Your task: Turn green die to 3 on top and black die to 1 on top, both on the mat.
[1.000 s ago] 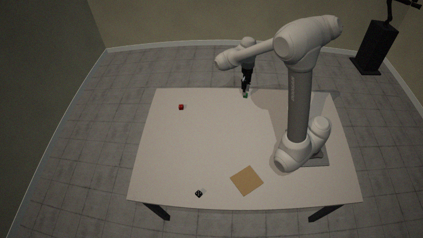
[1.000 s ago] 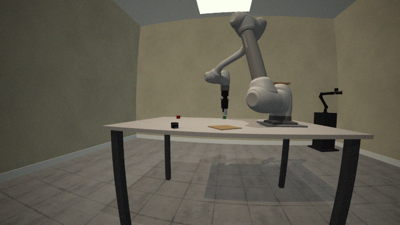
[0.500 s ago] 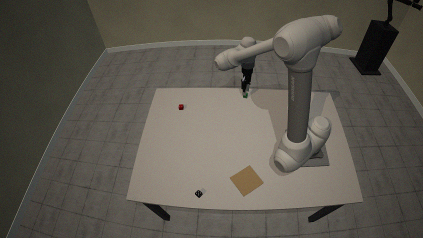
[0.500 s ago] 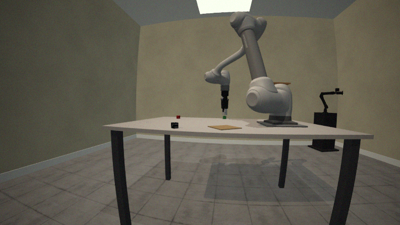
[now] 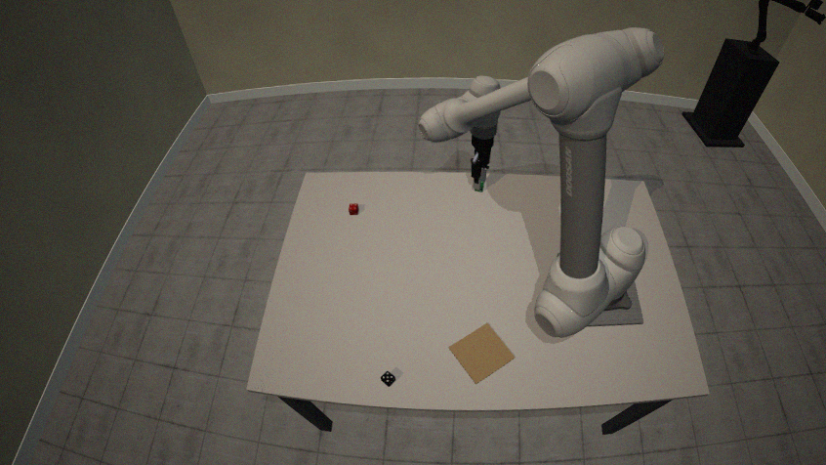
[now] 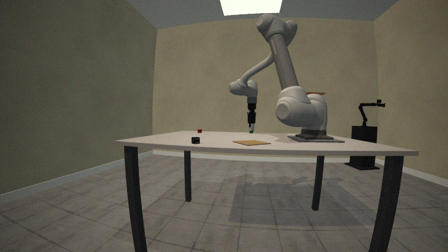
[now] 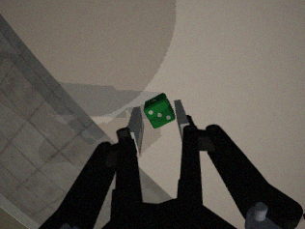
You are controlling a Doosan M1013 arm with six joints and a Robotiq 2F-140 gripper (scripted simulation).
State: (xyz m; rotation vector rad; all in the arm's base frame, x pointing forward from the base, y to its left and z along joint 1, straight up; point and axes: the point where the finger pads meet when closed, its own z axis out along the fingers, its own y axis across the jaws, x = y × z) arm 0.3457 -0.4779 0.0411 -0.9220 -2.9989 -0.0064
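The green die is 4 cm below my hand. Round my hand: red die 46 cm ahead, 7 cm to the left, 4 cm below; black die 35 cm ahead, 71 cm to the left, 4 cm below; tan mat 8 cm ahead, 64 cm to the left, 5 cm below.
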